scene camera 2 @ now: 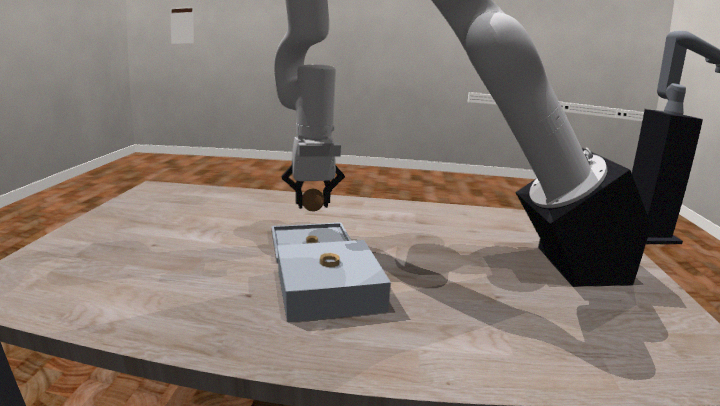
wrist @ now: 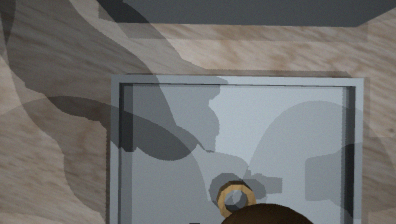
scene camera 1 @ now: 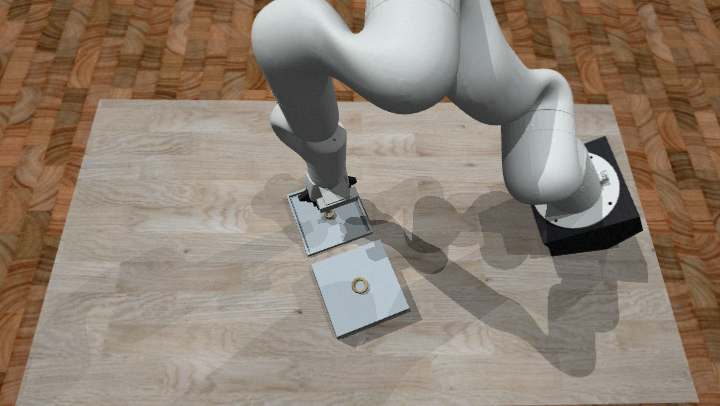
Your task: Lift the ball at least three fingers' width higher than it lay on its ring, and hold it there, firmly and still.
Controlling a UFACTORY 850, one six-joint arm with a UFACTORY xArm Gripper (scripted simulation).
In view: my gripper (scene camera 2: 312, 206), a shallow grey tray (scene camera 1: 319, 231) and a grey block (scene camera 2: 347, 281).
The shallow grey tray shows as well in scene camera 2 (scene camera 2: 324, 232) and in the wrist view (wrist: 177, 142). The grey block shows as well in scene camera 1 (scene camera 1: 359, 286).
